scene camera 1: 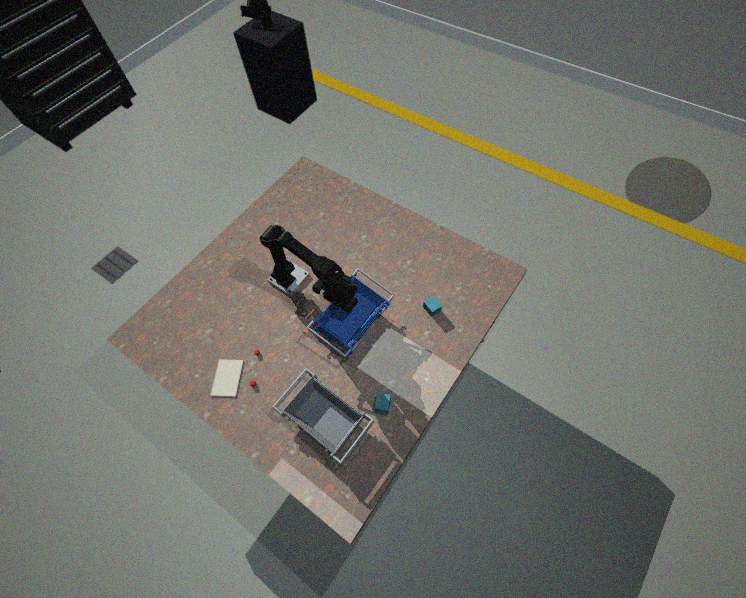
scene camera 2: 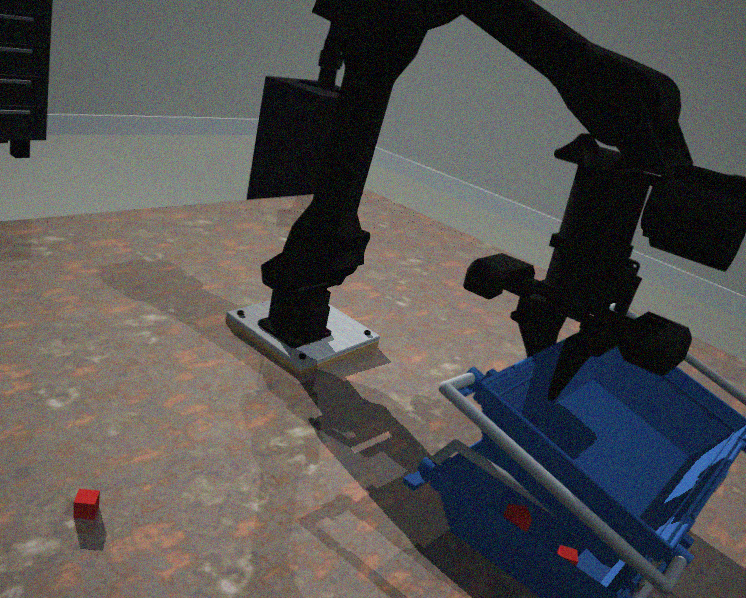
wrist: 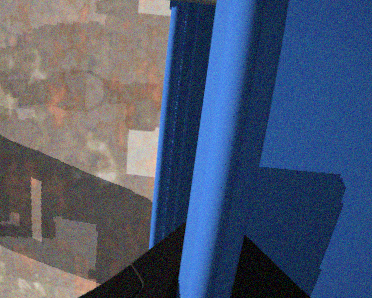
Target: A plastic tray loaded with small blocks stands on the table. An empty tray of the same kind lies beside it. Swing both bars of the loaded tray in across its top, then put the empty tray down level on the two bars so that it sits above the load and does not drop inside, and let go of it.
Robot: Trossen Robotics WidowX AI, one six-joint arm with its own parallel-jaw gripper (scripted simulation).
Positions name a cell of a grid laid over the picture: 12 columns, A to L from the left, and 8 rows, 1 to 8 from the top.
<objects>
A blue tray shows in scene camera 1 (F5), in scene camera 2 (K7) and in the wrist view (I5). A white slab shows in scene camera 1 (D6); in scene camera 2 it is out of frame, in the wrist view it is out of frame.
</objects>
